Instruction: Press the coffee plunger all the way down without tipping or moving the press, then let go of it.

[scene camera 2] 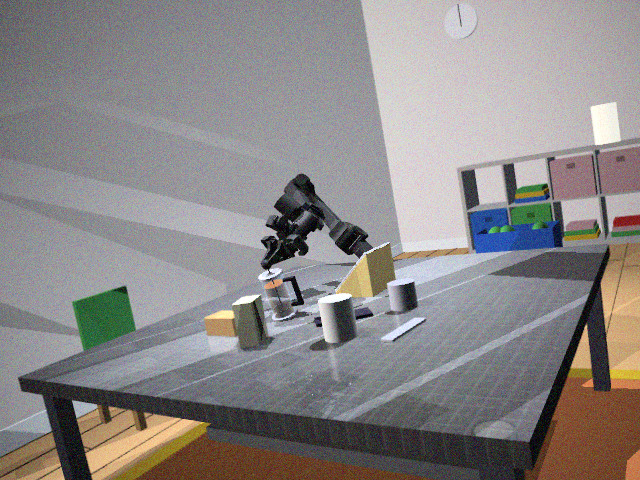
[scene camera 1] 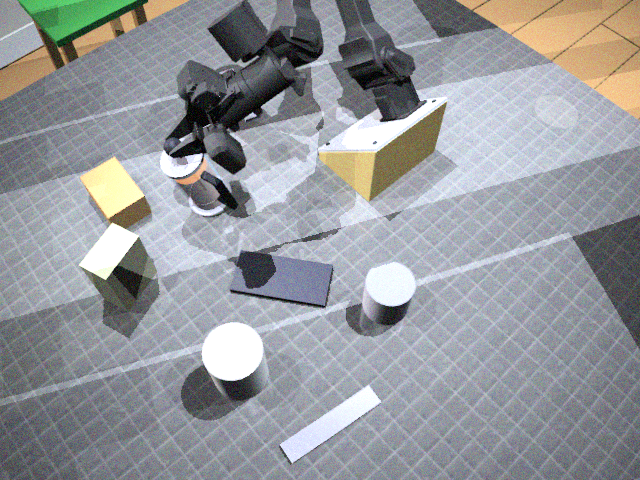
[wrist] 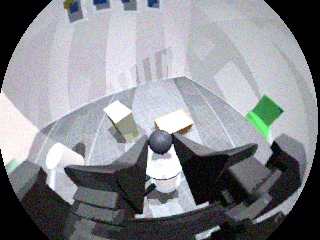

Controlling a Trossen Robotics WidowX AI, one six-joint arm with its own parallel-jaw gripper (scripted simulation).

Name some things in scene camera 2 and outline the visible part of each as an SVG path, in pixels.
My gripper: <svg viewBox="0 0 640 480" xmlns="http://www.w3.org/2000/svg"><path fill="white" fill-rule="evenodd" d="M270 215L265 226L277 231L276 235L279 239L277 240L274 236L264 236L261 239L262 244L267 249L261 264L264 260L268 260L266 265L271 266L295 257L294 253L298 249L300 250L298 255L304 256L309 248L305 243L307 231L304 226L296 221L290 224L286 215L281 215L280 217L278 215Z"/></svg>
A coffee press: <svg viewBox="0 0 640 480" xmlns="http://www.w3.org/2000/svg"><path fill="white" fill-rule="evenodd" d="M264 260L261 266L268 271L262 273L258 278L273 313L272 319L275 322L288 320L298 312L294 306L304 304L295 276L284 278L280 268L269 270L272 265L267 266L268 260ZM285 282L291 281L298 302L292 302Z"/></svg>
A pale green block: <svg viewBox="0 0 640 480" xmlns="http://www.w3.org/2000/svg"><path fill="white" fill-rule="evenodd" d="M261 295L242 297L231 305L240 348L260 346L269 336Z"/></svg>
